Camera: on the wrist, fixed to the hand. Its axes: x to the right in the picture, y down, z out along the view.
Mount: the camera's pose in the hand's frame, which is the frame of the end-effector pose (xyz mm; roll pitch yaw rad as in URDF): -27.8 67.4 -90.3 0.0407 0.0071 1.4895
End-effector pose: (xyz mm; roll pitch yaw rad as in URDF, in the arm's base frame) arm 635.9 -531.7 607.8 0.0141 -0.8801 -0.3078
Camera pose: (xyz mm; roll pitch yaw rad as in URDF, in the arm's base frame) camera 705.5 -481.8 529.5 -0.8370 -0.0671 1.2165
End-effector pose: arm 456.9 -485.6 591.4 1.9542 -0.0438 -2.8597
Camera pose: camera 503.9 -532.9 686.4 3.0964 -1.1934 1.9629
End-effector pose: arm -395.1 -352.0 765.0 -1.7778 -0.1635 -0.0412
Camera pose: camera -419.0 -453.3 713.7 -2.2465 1.2460 -0.7670
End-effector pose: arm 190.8 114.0 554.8 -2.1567 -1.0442 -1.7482
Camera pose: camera 81.6 142.3 527.6 -1.8335 0.3524 -2.3836
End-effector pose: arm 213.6 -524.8 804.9 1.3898 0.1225 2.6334
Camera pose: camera 183.2 -623.4 858.0 0.8664 -1.2937 -2.9002
